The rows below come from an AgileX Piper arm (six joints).
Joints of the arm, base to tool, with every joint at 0 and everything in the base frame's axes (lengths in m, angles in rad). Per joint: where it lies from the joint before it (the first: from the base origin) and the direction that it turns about. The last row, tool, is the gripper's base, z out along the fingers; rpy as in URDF.
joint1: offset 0 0 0.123 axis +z
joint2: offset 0 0 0 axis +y
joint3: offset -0.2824 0 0.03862 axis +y
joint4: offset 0.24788 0 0.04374 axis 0.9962 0 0.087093
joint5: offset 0 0 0 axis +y
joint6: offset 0.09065 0 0.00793 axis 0.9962 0 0.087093
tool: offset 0 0 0 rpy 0 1.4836 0
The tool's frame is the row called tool.
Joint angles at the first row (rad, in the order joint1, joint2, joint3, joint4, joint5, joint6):
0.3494, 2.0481, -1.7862, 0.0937, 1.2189, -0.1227
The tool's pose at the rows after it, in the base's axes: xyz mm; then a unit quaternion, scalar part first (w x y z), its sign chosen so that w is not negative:
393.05, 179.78, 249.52, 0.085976, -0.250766, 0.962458, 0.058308
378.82, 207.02, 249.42, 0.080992, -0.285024, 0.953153, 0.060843
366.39, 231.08, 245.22, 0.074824, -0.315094, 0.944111, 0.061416
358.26, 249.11, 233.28, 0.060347, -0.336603, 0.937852, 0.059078
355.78, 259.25, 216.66, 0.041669, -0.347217, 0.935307, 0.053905
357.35, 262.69, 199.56, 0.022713, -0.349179, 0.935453, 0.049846
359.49, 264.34, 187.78, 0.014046, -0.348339, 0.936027, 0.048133
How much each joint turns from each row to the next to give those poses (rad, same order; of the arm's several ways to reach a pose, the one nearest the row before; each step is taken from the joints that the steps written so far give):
0.0610, 0.0000, -0.0174, 0.0000, 0.0073, 0.0000
0.0711, 0.0000, 0.0000, 0.0000, 0.0058, 0.0000
0.0630, 0.0106, -0.0016, -0.0020, 0.0000, 0.0000
0.0454, 0.0274, 0.0001, -0.0014, 0.0000, -0.0004
0.0227, 0.0379, -0.0001, -0.0023, 0.0000, -0.0001
0.0039, 0.0387, 0.0001, 0.0018, 0.0000, -0.0017
0.0001, 0.0267, -0.0001, 0.0015, -0.0089, 0.0000

